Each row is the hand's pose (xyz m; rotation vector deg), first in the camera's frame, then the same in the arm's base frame.
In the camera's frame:
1: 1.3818 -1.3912 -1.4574 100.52 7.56 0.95
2: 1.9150 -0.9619 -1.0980 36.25 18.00 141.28
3: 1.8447 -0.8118 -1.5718 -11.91 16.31 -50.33
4: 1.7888 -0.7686 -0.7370 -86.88 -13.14 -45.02
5: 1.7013 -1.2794 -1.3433 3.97 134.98 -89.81
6: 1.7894 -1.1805 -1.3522 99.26 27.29 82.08
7: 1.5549 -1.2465 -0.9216 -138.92 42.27 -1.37
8: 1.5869 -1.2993 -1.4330 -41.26 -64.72 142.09
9: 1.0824 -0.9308 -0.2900 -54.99 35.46 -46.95
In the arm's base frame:
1: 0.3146 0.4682 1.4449 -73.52 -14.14 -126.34
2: -0.0419 -0.1899 1.6388 50.24 71.73 -74.01
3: -0.3575 0.2004 1.6442 87.52 -38.20 60.61
4: -0.0182 -0.5080 1.3526 63.68 -73.42 -16.27
5: 0.1823 0.2054 1.6475 -8.95 49.89 57.30
6: 0.0698 0.1468 1.6866 7.24 16.72 -114.28
7: 0.3757 -0.1076 1.3926 -20.55 -78.75 -22.46
8: 0.1912 0.3353 1.5799 29.16 110.12 13.93
9: 0.5037 -0.5544 0.6814 49.03 -50.00 34.56

